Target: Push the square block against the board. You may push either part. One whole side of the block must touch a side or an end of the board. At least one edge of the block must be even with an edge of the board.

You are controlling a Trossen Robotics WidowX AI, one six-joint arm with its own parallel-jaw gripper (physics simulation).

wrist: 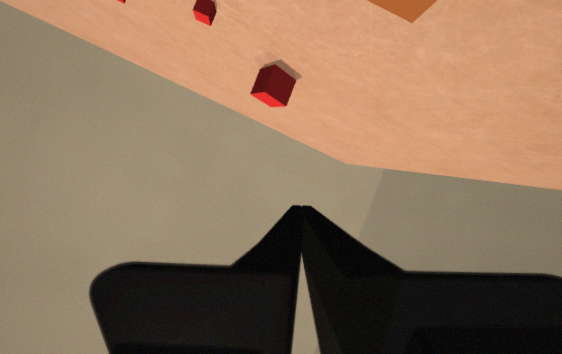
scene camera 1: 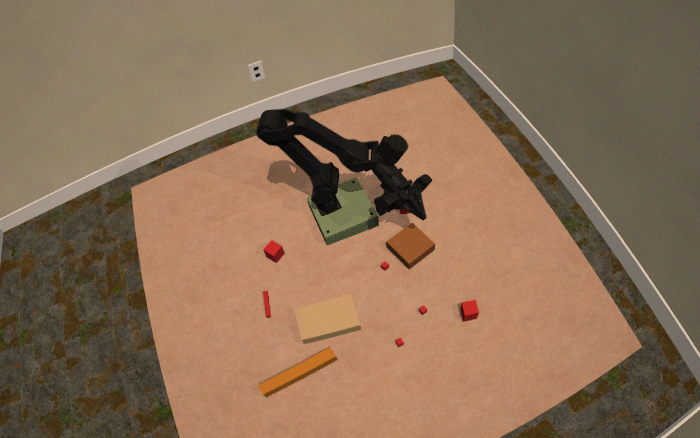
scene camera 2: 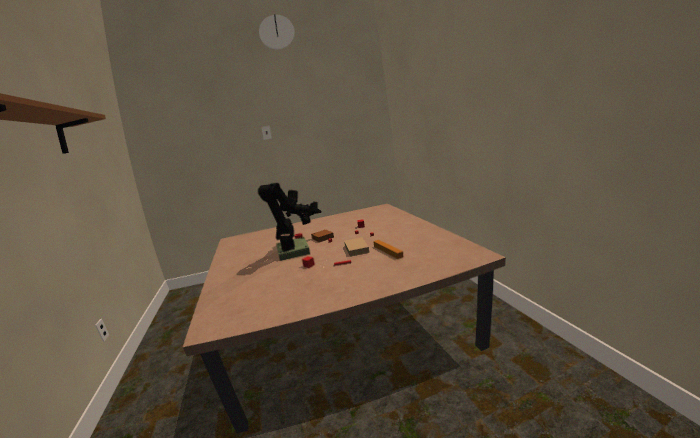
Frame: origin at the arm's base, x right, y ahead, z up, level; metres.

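Where they show: gripper, fingertip midpoint: [wrist: 300, 215] [scene camera 1: 424, 219] [scene camera 2: 321, 211]; arm's base at its link origin: [scene camera 1: 327, 204] [scene camera 2: 288, 248].
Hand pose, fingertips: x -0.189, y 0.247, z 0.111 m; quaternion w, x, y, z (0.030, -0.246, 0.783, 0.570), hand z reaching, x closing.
Note:
Each offset is from my fingertips to the centre of the thing.
The square block @(dx +0.029, dy -0.022, dz -0.137 m) [scene camera 1: 410, 244] [scene camera 2: 322, 235] is brown and flat and lies on the table beside the green base. One corner of it shows at the top right of the wrist view [wrist: 411, 9]. The board @(dx +0.330, dy +0.088, dz -0.137 m) [scene camera 1: 327, 317] [scene camera 2: 356, 245] is a pale tan rectangle, toward the lower left from the block in scene camera 1. The two are well apart, and their edges are turned at different angles. My gripper [scene camera 1: 424, 216] [scene camera 2: 320, 210] [wrist: 300, 215] is shut and empty, its fingertips together. It is raised above the table, near the block and touching neither part.
An orange bar @(dx +0.463, dy +0.204, dz -0.137 m) [scene camera 1: 297, 371] [scene camera 2: 388, 248] lies beyond the board. Red cubes @(dx +0.390, dy -0.177, dz -0.132 m) [scene camera 1: 273, 251] @(dx -0.018, dy +0.242, dz -0.132 m) [scene camera 1: 469, 310] [wrist: 273, 86], several smaller red pieces @(dx +0.089, dy +0.174, dz -0.144 m) [scene camera 1: 422, 309] and a red stick @(dx +0.467, dy -0.029, dz -0.145 m) [scene camera 1: 266, 304] lie around. Another red piece @(dx -0.023, dy -0.157, dz -0.132 m) [scene camera 1: 404, 211] is partly hidden by the gripper. The arm stands on a green base [scene camera 1: 345, 219].

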